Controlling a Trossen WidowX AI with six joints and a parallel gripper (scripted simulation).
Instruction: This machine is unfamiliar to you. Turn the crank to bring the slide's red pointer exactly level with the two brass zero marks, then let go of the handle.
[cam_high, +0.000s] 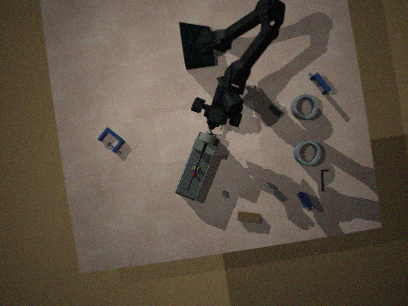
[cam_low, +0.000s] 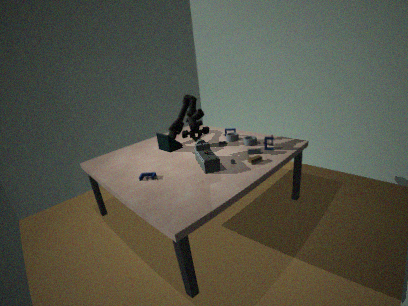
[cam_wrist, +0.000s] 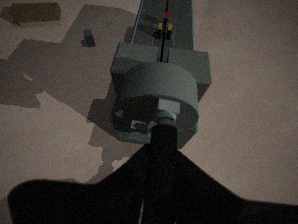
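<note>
Right now my gripper tip is 20 mm below the dark handle, 20 mm past it and 10 mm to the right of it. From my gripper tip the other things lie so: small grey cube: 270 mm ahead, 80 mm below, 20 mm to the left; red pointer: 170 mm ahead, 90 mm to the right, 10 mm below; grey bar: 290 mm ahead, 230 mm to the left, 80 mm below.
</note>
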